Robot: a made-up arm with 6 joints. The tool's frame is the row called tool. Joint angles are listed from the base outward. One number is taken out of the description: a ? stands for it. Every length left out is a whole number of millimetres.
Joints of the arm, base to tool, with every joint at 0 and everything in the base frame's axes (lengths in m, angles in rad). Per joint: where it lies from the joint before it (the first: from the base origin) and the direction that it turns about. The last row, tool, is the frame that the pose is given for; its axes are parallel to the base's.
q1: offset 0.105 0 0.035 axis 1 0 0
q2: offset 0 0.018 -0.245 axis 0 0 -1
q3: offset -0.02 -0.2 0 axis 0 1 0
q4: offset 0.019 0 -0.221 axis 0 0 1
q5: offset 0.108 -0.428 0 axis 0 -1 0
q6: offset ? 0 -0.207 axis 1 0 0
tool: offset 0 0.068 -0.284
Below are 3 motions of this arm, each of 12 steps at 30 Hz.
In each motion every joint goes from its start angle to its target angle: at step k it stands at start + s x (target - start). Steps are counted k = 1, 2, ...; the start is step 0. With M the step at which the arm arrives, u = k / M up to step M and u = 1 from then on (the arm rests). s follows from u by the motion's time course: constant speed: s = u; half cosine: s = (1 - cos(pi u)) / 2; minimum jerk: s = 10 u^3 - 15 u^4 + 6 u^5.
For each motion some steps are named. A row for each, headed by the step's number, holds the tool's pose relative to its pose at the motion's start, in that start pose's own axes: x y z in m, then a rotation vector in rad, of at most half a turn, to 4 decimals.
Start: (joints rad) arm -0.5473 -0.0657 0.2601 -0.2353 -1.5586 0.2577
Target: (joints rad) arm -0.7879 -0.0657 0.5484 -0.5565 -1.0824 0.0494
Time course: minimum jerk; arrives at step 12
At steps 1, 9, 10, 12:
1: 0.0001 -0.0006 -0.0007 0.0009 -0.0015 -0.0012
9: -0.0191 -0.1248 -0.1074 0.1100 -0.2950 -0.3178
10: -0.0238 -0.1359 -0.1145 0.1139 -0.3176 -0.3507
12: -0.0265 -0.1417 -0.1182 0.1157 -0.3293 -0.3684

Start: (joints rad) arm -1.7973 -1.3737 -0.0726 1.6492 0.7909 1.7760
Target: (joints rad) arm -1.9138 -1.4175 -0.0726 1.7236 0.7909 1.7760
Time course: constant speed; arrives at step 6
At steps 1, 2, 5, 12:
1: -0.0004 -0.0059 -0.0110 0.0277 0.0000 -0.0016
2: -0.0007 -0.0116 -0.0222 0.0555 0.0001 -0.0028
5: -0.0008 -0.0270 -0.0567 0.1387 0.0005 -0.0043
12: -0.0005 -0.0316 -0.0685 0.1665 0.0007 -0.0040

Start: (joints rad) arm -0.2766 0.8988 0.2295 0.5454 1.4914 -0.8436
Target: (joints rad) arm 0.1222 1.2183 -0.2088 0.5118 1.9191 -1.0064
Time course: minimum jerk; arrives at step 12
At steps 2, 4, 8, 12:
2: 0.0049 -0.0092 0.0055 -0.0156 -0.0105 -0.0237
4: 0.0264 -0.0601 0.0368 -0.0966 -0.0611 -0.1354
8: 0.0699 -0.2681 0.1957 -0.4042 -0.2293 -0.4438
12: 0.0796 -0.3455 0.2750 -0.5221 -0.2942 -0.5289

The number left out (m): 0.126
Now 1 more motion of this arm.
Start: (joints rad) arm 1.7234 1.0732 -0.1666 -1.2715 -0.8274 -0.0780
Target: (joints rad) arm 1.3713 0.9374 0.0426 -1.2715 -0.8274 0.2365
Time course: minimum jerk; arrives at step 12
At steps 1, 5, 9, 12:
1: 0.0010 0.0009 0.0009 0.0012 -0.0009 0.0007
5: 0.0629 0.0598 0.0664 0.0796 -0.0627 0.0472
9: 0.1422 0.1523 0.1926 0.2045 -0.1674 0.1232
12: 0.1539 0.1692 0.2189 0.2280 -0.1879 0.1377

